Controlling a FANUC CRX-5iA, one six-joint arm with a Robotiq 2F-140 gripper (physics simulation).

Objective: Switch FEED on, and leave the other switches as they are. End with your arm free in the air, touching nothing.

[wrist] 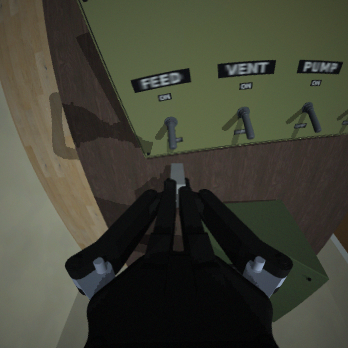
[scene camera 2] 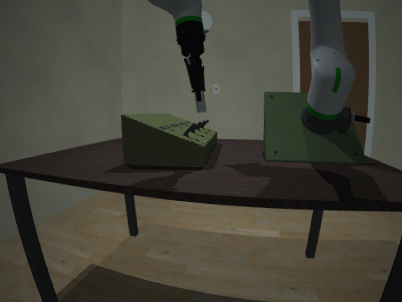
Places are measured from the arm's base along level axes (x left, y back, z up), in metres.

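Pixels of known places: gripper, fingertip midpoint: (wrist: 176, 172) (scene camera 2: 201, 111); arm's base, link origin: (scene camera 2: 319, 119).
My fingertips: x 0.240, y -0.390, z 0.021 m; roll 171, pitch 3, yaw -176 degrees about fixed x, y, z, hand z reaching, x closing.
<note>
Ahead of a thing's pixels: the offset from my fingertips to its top centre. "spot": to the spot under its first point. Level surfaces: height alone.
The green switch box (scene camera 2: 162, 147) (wrist: 200, 35) stands on the table with a sloped panel. In the wrist view the FEED lever @[dx +0.013, dy -0.036, dz -0.034 m] (wrist: 172, 134) is at the panel's lower left, tilted toward the lower edge, away from its ON label @[spot: dx +0.025, dy -0.092, dz -0.058 m] (wrist: 165, 97). The VENT lever @[dx -0.104, dy -0.064, dz -0.034 m] (wrist: 247, 123) and PUMP lever @[dx -0.221, dy -0.092, dz -0.034 m] (wrist: 313, 118) also tilt toward the lower edge. A fourth switch is cut off at the right. My gripper (scene camera 2: 201, 106) (wrist: 176, 172) is shut and empty. Its tips are in the air above the levers in the scene view, and just below the FEED lever in the wrist view, with a gap.
A green wedge-shaped block (scene camera 2: 282, 125) (wrist: 272, 225) stands on the dark table @[dz -0.161 m] (scene camera 2: 240, 187) (wrist: 215, 182), to the right of the switch box in the scene view. The arm's base part (scene camera 2: 322, 117) is in front of it. A door (scene camera 2: 357, 75) is behind.
</note>
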